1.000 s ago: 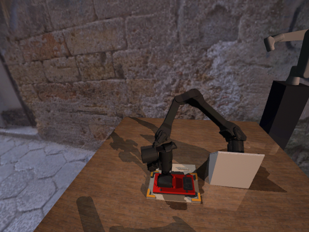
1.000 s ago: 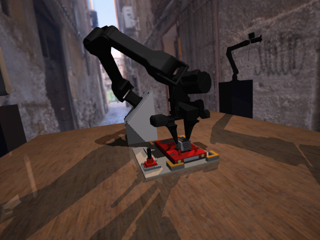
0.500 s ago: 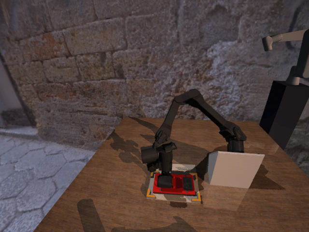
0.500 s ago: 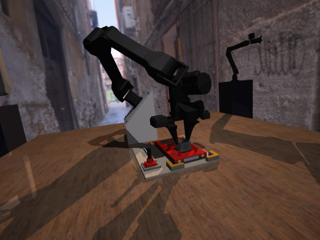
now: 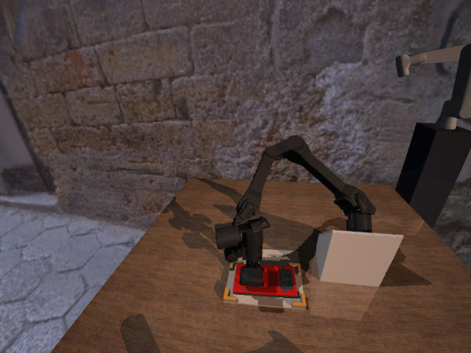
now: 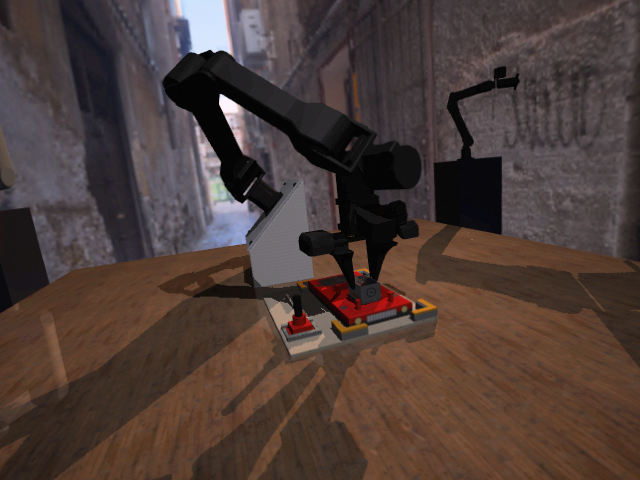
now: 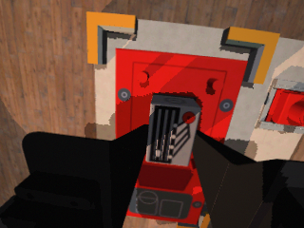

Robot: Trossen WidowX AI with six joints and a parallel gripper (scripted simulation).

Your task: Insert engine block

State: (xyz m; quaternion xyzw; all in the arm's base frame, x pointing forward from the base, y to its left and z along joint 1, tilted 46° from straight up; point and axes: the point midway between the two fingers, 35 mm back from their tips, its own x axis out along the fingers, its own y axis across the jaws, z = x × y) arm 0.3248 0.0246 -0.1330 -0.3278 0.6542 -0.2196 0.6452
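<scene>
Right now the grey engine block is 1 cm below my gripper tip. The rest, counted from my gripper tip: grey base plate (3 cm below, 3 cm behind, 2 cm to the right).
</scene>
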